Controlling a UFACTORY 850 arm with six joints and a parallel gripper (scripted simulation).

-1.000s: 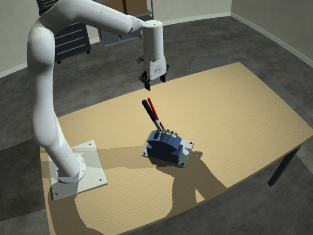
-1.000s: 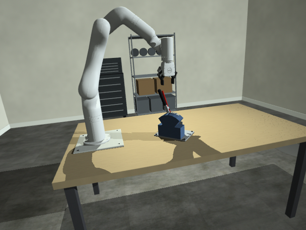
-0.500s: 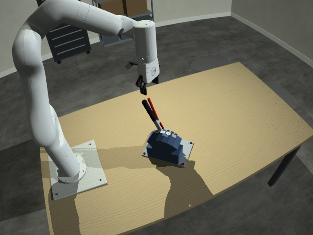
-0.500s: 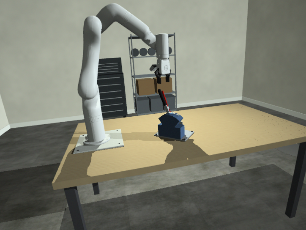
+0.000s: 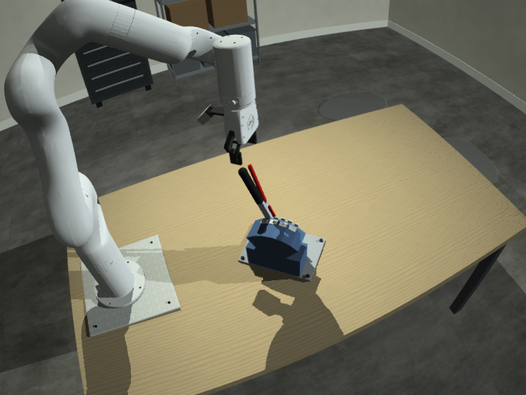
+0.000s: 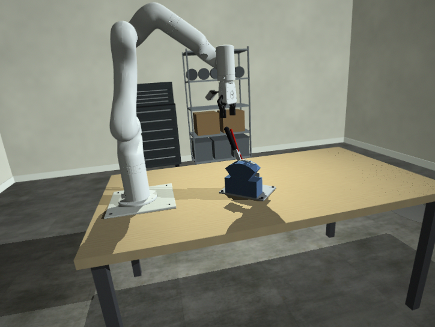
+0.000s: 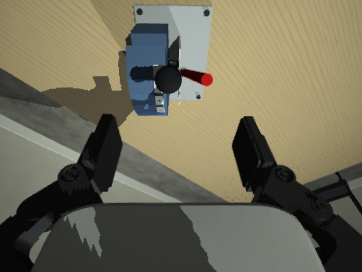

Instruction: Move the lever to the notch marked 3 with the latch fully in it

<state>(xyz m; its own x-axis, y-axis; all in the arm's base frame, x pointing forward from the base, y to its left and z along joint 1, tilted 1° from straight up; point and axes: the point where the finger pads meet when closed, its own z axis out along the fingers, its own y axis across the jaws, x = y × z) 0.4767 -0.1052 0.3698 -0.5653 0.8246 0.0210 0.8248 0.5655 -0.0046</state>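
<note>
My hand is 4 cm short of the red bar, 3 cm to the left of it and 20 cm above it.
</note>
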